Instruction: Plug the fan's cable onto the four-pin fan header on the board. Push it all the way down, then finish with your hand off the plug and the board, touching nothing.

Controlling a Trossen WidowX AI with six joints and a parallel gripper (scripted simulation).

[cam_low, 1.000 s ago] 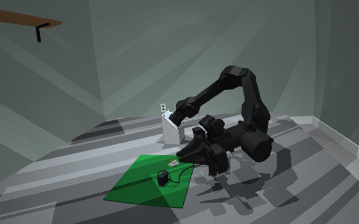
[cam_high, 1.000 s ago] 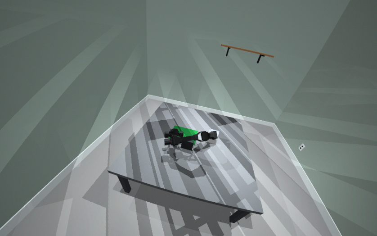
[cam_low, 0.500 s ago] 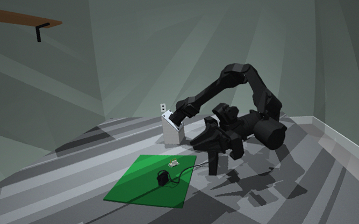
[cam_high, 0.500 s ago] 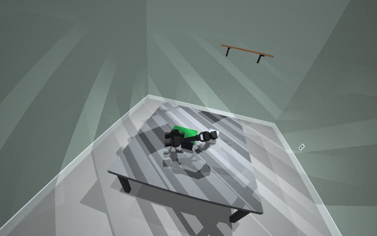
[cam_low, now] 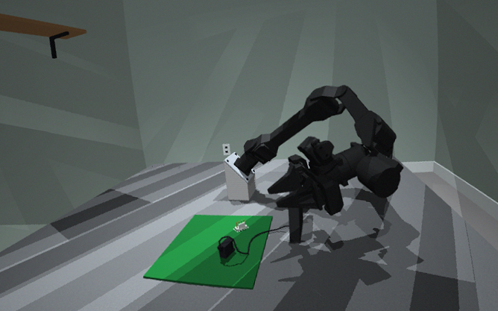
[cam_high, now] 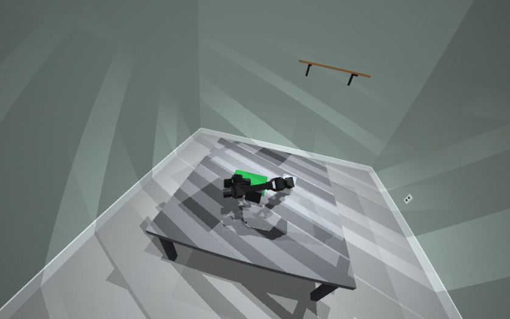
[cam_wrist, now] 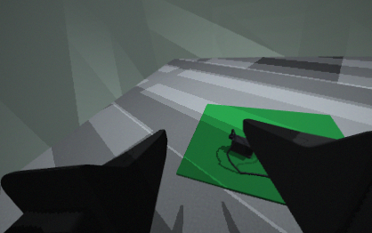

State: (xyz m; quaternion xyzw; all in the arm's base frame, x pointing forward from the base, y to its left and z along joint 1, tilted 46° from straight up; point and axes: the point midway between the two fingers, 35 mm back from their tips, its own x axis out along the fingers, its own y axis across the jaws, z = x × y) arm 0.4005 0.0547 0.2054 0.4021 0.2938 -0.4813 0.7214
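The black plug is 140 mm below my gripper tip, 120 mm to the right of it and 40 mm behind it. Also, from my gripper tip: black fan: 160 mm behind, 100 mm below, 30 mm to the left; green board: 180 mm below, 160 mm to the right, 80 mm behind.
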